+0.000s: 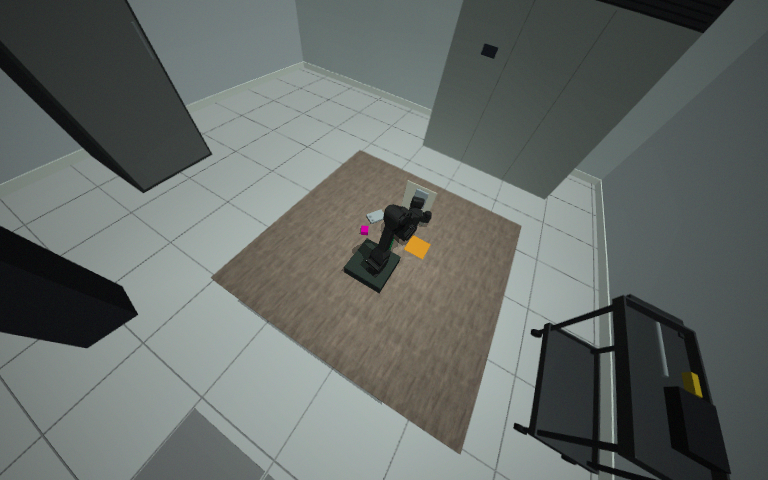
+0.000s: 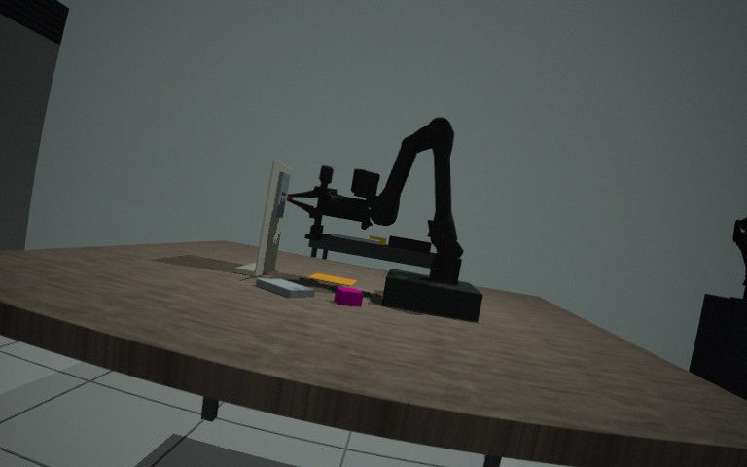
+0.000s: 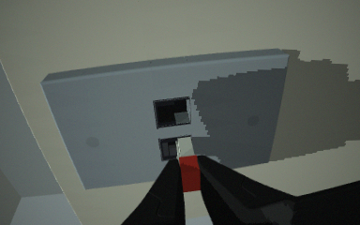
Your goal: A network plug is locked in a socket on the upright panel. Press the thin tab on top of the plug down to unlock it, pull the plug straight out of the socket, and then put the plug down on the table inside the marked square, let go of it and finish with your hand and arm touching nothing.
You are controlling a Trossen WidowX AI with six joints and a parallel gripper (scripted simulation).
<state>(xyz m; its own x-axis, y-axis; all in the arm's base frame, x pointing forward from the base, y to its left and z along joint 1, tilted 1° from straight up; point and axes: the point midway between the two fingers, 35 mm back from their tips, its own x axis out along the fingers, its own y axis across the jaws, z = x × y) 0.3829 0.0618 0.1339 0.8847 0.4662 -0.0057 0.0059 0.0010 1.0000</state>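
Right now my gripper tip is 20 cm above the orange marked square, 14 cm to the left of it and 11 cm past it. Also, from my gripper tip: network plug 1 cm ahead; then flat grey block 19 cm below, 17 cm to the left, 12 cm behind; then upright panel 7 cm below, 3 cm ahead.
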